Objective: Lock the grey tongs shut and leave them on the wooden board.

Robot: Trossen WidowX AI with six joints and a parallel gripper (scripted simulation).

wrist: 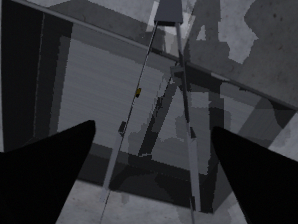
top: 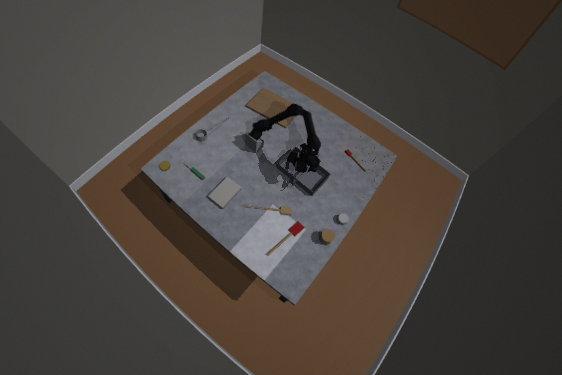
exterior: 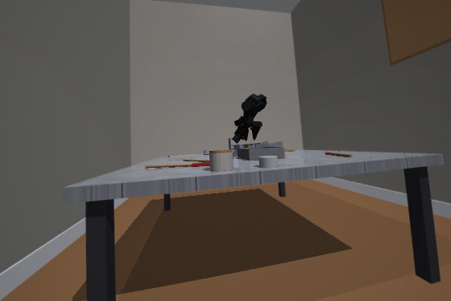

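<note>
The roasting tin is 10 mm ahead of my gripper tip, 40 mm to the left of it and 70 mm below it. Round my gripper tip: red scraper (150 mm ahead, 390 mm to the right, 100 mm below); then wooden board (460 mm behind, 420 mm to the left, 90 mm below); then beige block (320 mm behind, 370 mm to the right, 90 mm below).
</note>
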